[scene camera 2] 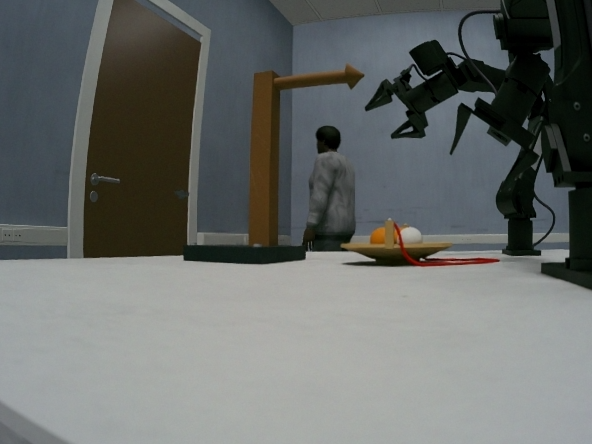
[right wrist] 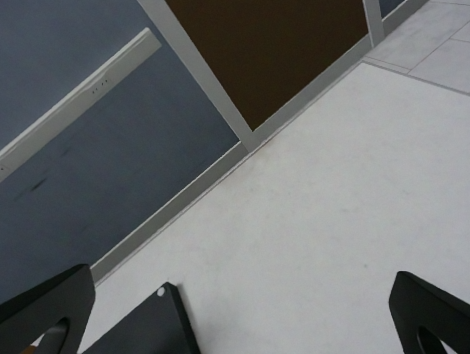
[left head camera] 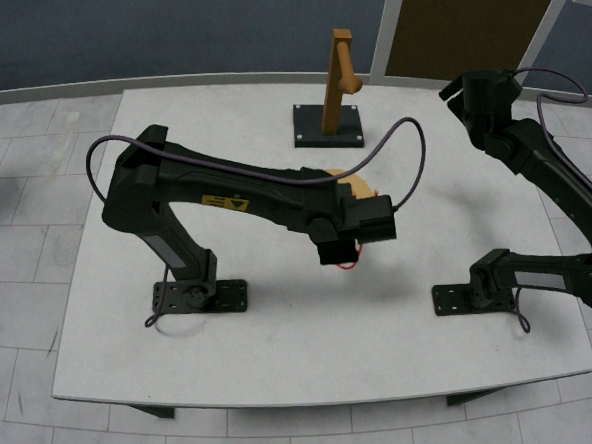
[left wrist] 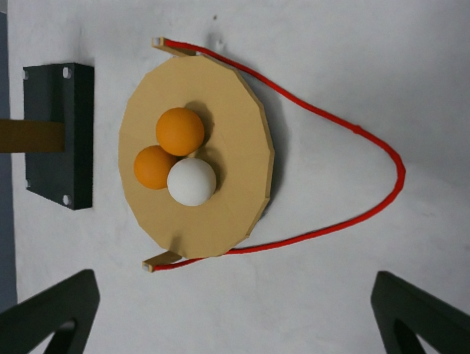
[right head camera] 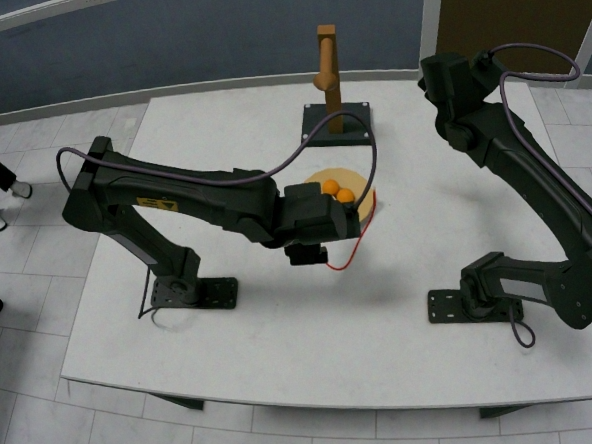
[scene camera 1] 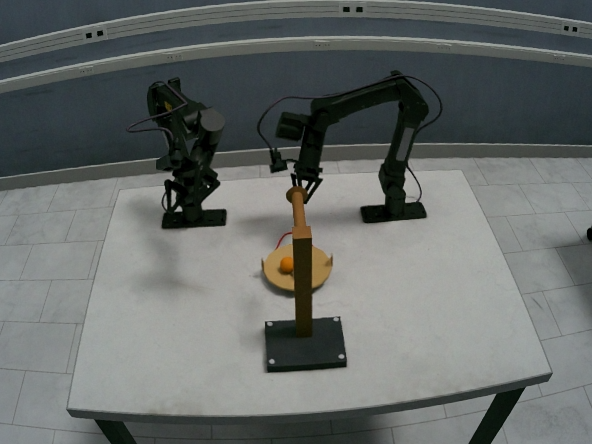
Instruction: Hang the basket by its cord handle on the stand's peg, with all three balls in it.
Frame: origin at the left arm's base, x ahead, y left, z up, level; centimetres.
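Where they show: left gripper, fingertip midpoint: point(scene camera 2: 476, 172) point(left wrist: 235, 284); right gripper, fingertip midpoint: point(scene camera 2: 378, 123) point(right wrist: 241, 282) point(scene camera 1: 182, 209); left arm's base, link origin: point(left head camera: 199, 297) point(right head camera: 193, 293) point(scene camera 1: 393, 213); right arm's base, link origin: point(scene camera 2: 520, 254) point(left head camera: 473, 299) point(right head camera: 475, 306) point(scene camera 1: 193, 220).
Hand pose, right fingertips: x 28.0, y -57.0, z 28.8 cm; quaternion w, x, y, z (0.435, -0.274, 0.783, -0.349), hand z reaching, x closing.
Note:
Each offset is from my right fingertips to the top centre of the thing. "*": to the spot under its first point.
A shallow tan basket {dy +25.8, dx -6.3, dz -22.8 cm} point(right head camera: 350, 177) point(scene camera 1: 322, 270) point(left wrist: 240, 150) sits on the table and holds two orange balls {dy +23.3, dx -6.7, dz -23.5 cm} point(left wrist: 180, 131) {dy +26.6, dx -4.0, dz -23.5 cm} point(left wrist: 154, 167) and a white ball {dy +27.3, dx -8.2, dz -23.5 cm} point(left wrist: 191, 181). Its red cord handle {* dy +25.0, dx -23.0, dz -28.5 cm} point(right head camera: 340, 269) point(scene camera 2: 460, 262) point(left wrist: 356, 129) lies in a loop on the table, on the side away from the stand. The wooden stand point(left head camera: 332, 95) point(scene camera 1: 303, 285) point(scene camera 2: 264, 160) has an empty peg {* dy +25.2, dx +7.0, dz +2.8 cm} point(right head camera: 326, 57) point(scene camera 2: 315, 80) pointing over toward the basket side. My left gripper point(scene camera 2: 505, 167) point(left wrist: 235, 284) is open, above the table near the cord, pointing down. My right gripper point(scene camera 2: 379, 123) point(right wrist: 241, 282) is open and raised, away from the basket.
The stand's dark base point(left head camera: 312, 140) point(scene camera 1: 305, 352) point(right wrist: 145, 325) is behind the basket in the head views. My left arm point(left head camera: 250, 185) reaches across and partly hides the basket there. A person point(scene camera 2: 331, 192) stands beyond the table.

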